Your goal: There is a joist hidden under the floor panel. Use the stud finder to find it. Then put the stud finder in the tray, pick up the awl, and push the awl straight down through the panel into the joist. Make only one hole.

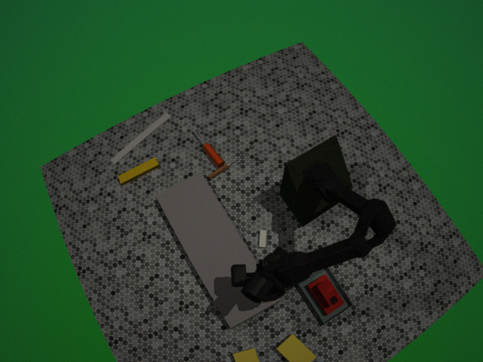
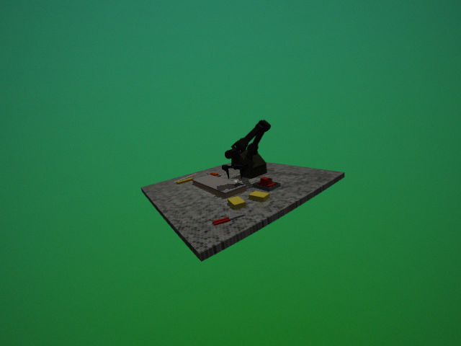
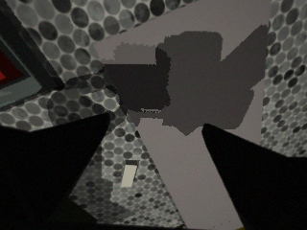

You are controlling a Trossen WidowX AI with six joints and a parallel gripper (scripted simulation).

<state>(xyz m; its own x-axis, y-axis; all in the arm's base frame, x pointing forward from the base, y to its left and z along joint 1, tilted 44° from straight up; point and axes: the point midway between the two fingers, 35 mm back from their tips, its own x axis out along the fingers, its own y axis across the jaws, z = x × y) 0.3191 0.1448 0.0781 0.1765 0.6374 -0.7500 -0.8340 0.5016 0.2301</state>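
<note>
My gripper tip is now 410 mm to the left of the awl, 160 mm past it and 70 mm above it. Also, from my gripper tip: grey tray: 160 mm to the left, 150 mm behind, 70 mm below; red stud finder: 180 mm to the left, 150 mm behind, 30 mm below; small white block: 120 mm to the right, 100 mm behind, 70 mm below.
</note>
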